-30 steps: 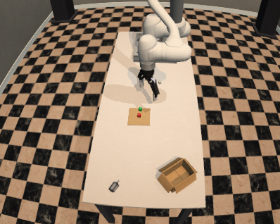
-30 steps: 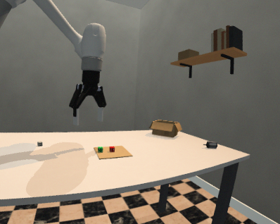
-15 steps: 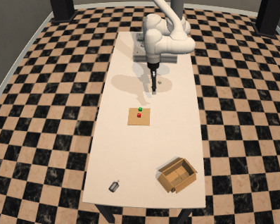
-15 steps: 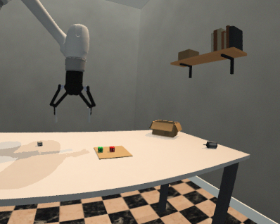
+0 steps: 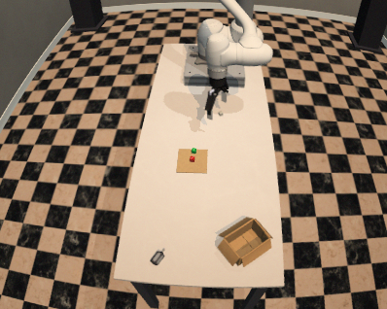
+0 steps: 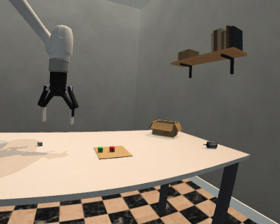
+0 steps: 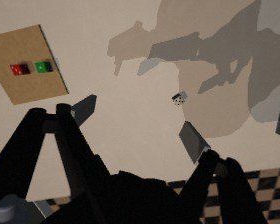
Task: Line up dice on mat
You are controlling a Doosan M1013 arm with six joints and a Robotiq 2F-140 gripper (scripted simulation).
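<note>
Now: the white die 110 mm below my hand, 90 mm behind it and 10 mm to the left of it. Round my hand: red die: 240 mm ahead, 110 mm below, 90 mm to the right; green die: 190 mm ahead, 110 mm below, 90 mm to the right; tan mat: 240 mm ahead, 120 mm below, 90 mm to the right.
</note>
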